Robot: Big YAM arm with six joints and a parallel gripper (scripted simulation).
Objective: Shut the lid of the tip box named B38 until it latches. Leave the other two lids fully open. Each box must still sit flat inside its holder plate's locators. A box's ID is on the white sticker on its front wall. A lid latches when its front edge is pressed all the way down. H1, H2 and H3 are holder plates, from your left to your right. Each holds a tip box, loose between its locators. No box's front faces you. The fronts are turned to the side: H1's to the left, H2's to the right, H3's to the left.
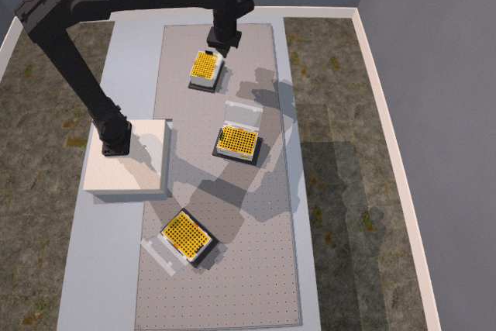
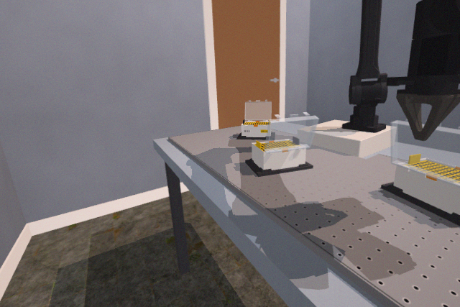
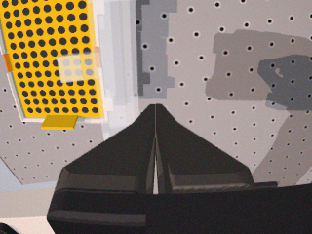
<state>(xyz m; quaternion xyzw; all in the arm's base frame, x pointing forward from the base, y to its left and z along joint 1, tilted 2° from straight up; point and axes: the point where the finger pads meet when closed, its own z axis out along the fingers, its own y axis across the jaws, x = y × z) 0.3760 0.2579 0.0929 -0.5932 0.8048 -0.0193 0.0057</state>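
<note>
Right now the yellow tip rack is 8 cm behind my hand, 3 cm to the left of it and 8 cm below it. From my hand the other things lie so: tip box (3 cm ahead, 28 cm to the right, 7 cm below); clear lid (4 cm ahead, 23 cm to the right, 3 cm below).
</note>
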